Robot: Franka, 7 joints.
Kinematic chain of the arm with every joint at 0, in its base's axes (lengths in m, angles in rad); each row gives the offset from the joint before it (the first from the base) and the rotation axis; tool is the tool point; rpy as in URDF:
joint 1: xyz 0 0 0.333 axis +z
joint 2: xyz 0 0 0 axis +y
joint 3: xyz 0 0 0.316 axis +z
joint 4: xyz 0.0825 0 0 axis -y
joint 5: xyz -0.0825 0 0.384 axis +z
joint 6: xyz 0 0 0 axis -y
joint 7: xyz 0.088 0 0 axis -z
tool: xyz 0 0 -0.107 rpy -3.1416 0 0
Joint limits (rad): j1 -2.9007..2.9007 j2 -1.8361..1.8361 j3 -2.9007..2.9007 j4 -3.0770..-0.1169 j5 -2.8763..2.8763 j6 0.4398..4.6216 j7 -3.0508..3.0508
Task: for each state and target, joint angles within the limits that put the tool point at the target. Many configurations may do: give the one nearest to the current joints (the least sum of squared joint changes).
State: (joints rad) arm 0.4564 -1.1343 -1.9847 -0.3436 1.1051 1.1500 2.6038
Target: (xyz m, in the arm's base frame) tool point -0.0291 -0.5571 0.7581
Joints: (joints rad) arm 0.8682 -0.8497 -1.8463 -0.6909 1.0071 0.8520 2.6038
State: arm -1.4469 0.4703 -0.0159 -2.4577 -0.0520 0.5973 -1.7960
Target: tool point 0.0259 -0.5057 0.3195
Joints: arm -1.4657 0.4453 -0.0337 -1.7132 -0.0845 0.9411 -1.7960
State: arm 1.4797 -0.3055 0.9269 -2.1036 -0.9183 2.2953 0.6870
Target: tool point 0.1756 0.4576 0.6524
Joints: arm 0.9367 -0.3622 0.2837 -2.0494 -0.9460 2.1742 0.6870
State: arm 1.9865 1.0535 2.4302 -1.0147 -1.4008 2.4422 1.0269
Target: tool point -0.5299 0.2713 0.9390
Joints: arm 2.2463 1.0204 2.3316 -0.6584 -1.4002 2.4552 1.0269
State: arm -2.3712 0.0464 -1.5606 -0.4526 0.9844 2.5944 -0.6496
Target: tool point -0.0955 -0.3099 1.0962
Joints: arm -1.8534 0.4745 -1.6537 -0.1169 0.8844 3.0434 -0.6496
